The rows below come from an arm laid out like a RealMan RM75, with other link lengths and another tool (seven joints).
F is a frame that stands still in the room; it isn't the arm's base.
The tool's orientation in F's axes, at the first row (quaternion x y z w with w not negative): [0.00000 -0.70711 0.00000 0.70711]
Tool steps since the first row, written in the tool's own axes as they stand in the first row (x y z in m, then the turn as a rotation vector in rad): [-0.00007 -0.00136 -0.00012 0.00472 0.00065 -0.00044]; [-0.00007 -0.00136 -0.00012 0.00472 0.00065 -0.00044]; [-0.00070 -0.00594 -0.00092 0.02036 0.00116 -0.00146]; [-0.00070 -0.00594 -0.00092 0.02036 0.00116 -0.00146]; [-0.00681 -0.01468 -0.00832 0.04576 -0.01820 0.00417]
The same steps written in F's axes. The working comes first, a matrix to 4 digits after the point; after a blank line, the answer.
The tool's axes in the first row as the columns of a matrix, in F's axes (used below as rounded here):
[0.0000 0.0000 -1.0000]
[0.0000 1.0000 0.0000]
[1.0000 0.0000 0.0000]

[0.00012 -0.00136 -0.00007 0.00044 0.00065 0.00472]; [0.00012 -0.00136 -0.00007 0.00044 0.00065 0.00472]; [0.00092 -0.00594 -0.00070 0.00146 0.00116 0.02036]; [0.00092 -0.00594 -0.00070 0.00146 0.00116 0.02036]; [0.00832 -0.01468 -0.00681 -0.00417 -0.01820 0.04576]
